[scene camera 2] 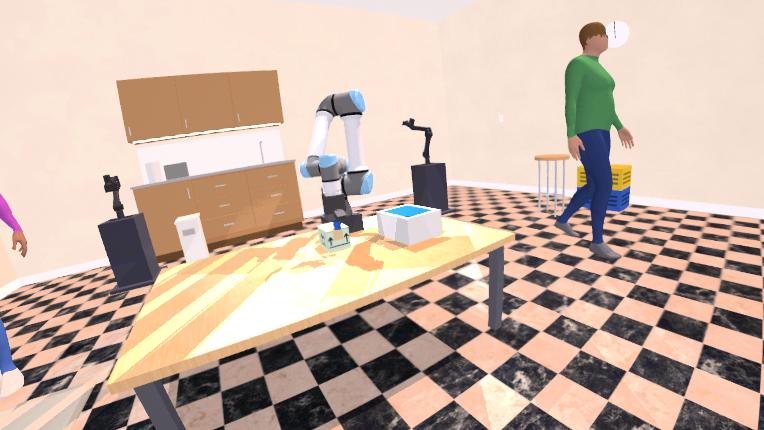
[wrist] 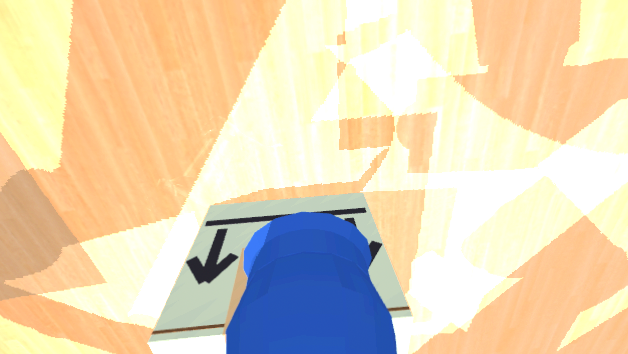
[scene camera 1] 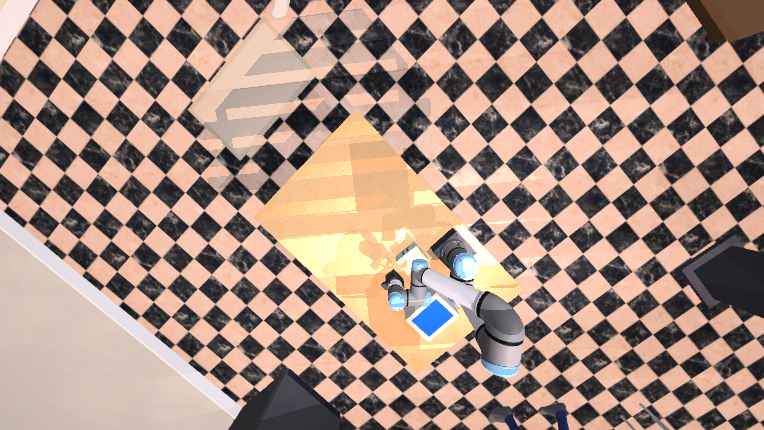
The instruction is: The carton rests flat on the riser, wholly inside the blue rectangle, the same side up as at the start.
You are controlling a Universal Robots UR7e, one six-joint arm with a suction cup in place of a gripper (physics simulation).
Note:
My suction cup carries nothing. The cup is 14 cm from the middle of a pale carton. The table carries a white riser.

